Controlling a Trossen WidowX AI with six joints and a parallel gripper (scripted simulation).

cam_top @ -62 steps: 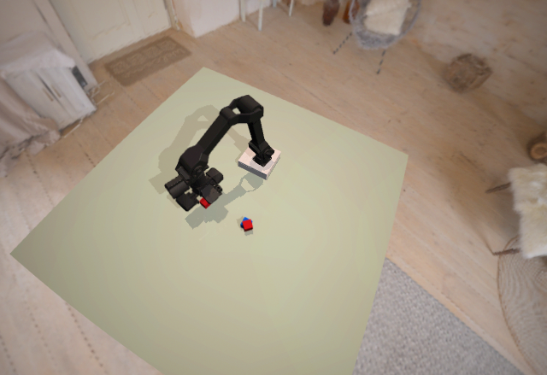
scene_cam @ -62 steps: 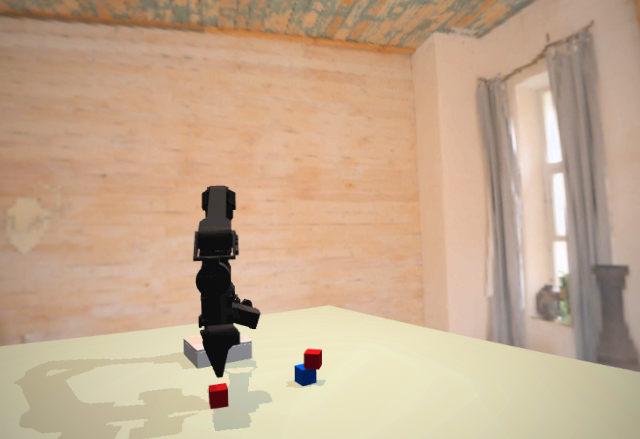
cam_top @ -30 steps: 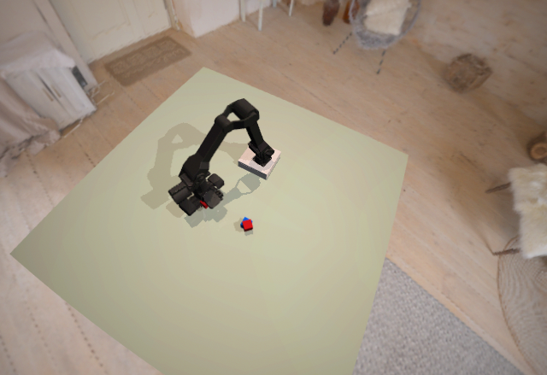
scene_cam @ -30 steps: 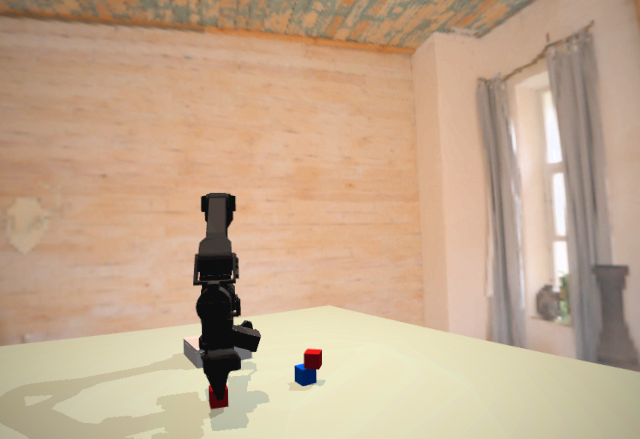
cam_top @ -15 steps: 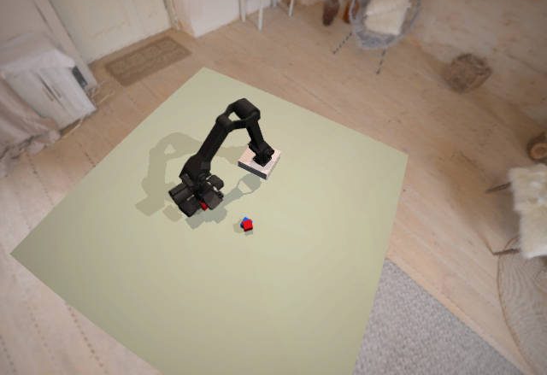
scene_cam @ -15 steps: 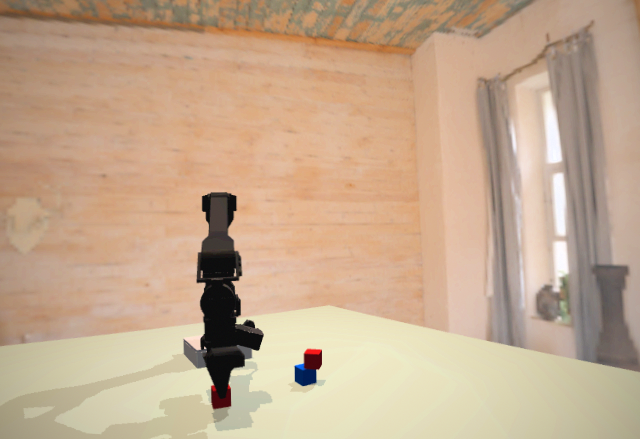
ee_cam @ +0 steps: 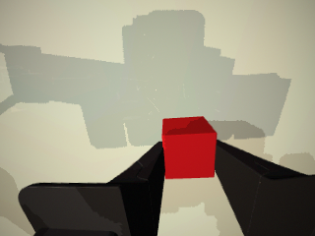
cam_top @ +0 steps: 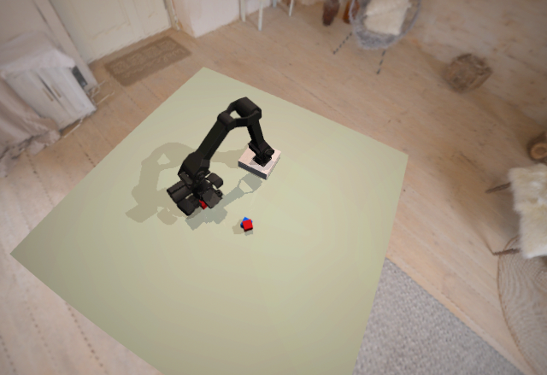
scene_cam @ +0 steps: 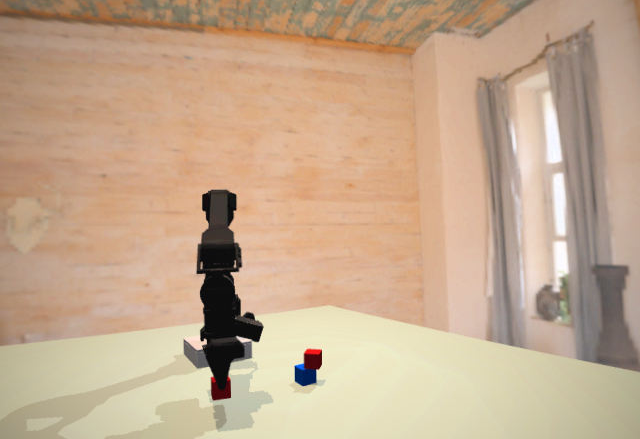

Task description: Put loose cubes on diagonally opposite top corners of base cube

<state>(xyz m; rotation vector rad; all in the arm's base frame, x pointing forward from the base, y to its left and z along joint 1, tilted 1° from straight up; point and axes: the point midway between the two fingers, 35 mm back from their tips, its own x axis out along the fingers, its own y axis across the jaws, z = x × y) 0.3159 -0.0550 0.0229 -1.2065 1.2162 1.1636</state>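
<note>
Now: the blue base cube 40 mm behind my gripper tip, 190 mm to the left of it and 20 mm below it. Round my gripper tip: red cube: right at my gripper tip.
</note>
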